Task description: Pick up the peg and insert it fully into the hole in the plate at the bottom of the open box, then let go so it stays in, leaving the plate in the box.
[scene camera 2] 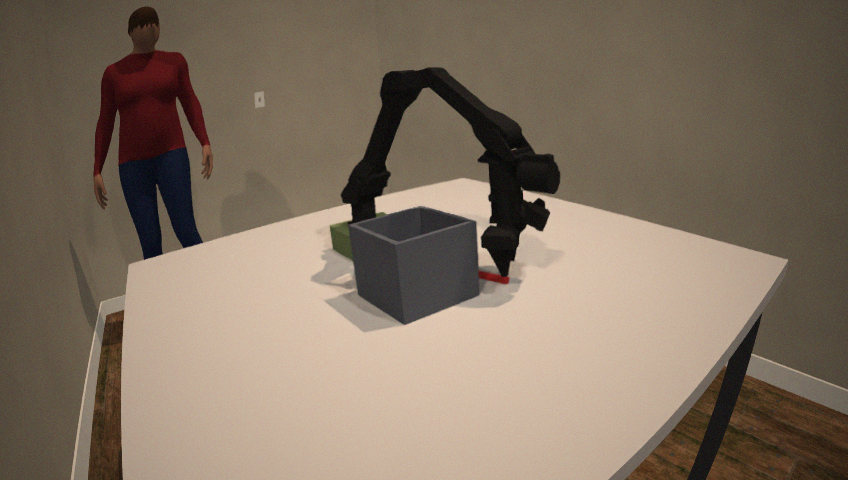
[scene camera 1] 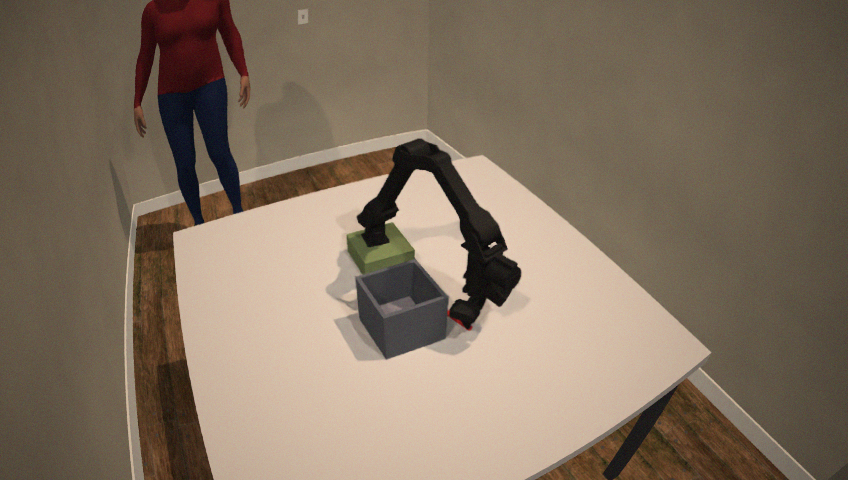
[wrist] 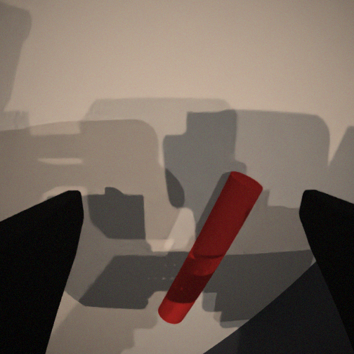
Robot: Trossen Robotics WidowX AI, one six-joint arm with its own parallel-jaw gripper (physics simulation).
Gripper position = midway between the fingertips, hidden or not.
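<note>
In the wrist view the gripper (wrist: 195,203) appears together with a red peg (wrist: 239,193). Scene camera 1 shows the gripper (scene camera 1: 473,318) as well, along with a dark grey box (scene camera 1: 411,328), while scene camera 2 has the box (scene camera 2: 410,264) and the gripper (scene camera 2: 508,268).
</note>
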